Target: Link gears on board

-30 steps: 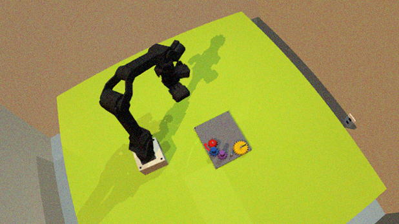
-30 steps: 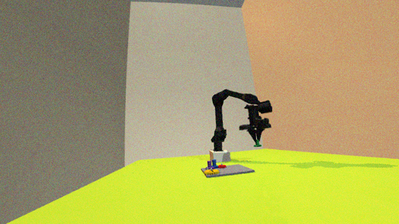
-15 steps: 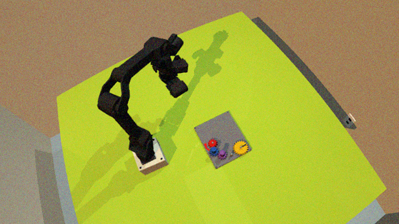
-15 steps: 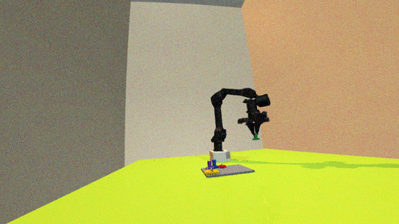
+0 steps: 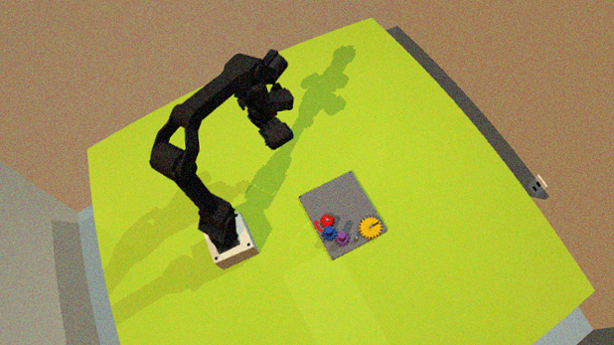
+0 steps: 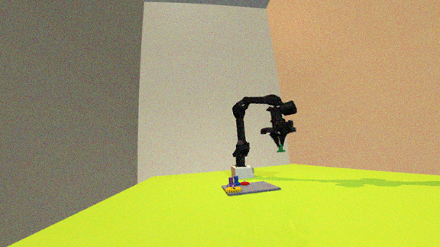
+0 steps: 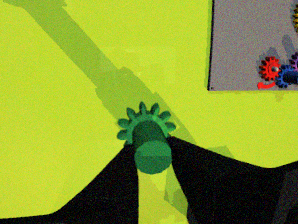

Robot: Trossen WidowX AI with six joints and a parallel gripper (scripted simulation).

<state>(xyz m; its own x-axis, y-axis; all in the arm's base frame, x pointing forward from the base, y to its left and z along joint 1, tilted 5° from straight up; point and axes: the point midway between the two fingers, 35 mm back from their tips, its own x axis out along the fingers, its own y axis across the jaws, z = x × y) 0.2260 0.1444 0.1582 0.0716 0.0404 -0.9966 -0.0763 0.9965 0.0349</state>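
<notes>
Now: the purple gear 4 cm ahead of my gripper tip, 29 cm to the right of it and 14 cm below it. Round my gripper tip: blue gear (1 cm ahead, 26 cm to the right, 14 cm below); green gear (1 cm below); red gear (3 cm ahead, 22 cm to the right, 15 cm below).
</notes>
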